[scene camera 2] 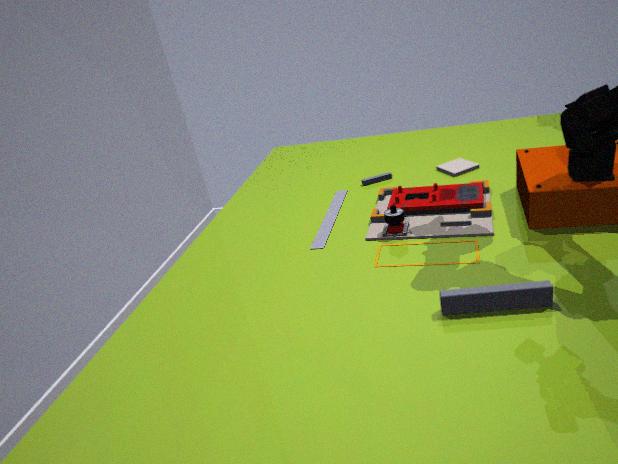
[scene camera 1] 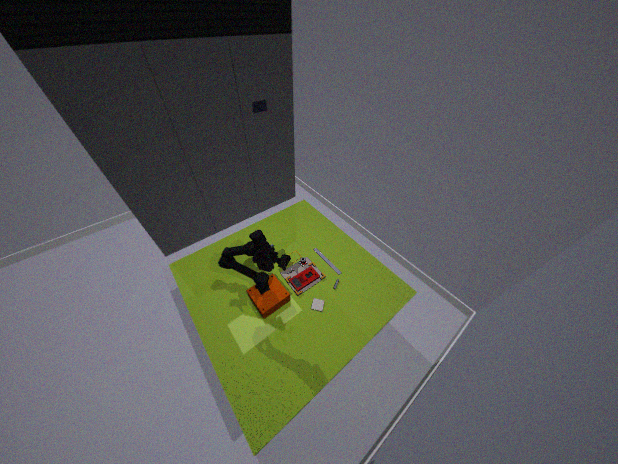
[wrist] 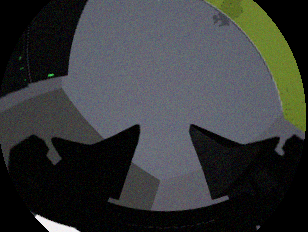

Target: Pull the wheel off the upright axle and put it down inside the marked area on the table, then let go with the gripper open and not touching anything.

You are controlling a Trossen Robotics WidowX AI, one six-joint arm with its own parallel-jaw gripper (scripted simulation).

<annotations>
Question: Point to a thin grey strip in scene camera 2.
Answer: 323, 233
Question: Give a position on a red part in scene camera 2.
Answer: At 458, 198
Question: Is my gripper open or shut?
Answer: Open.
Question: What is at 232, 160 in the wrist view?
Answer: My gripper.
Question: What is my gripper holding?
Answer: Nothing.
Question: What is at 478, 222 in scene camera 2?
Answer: A grey board.
</annotations>
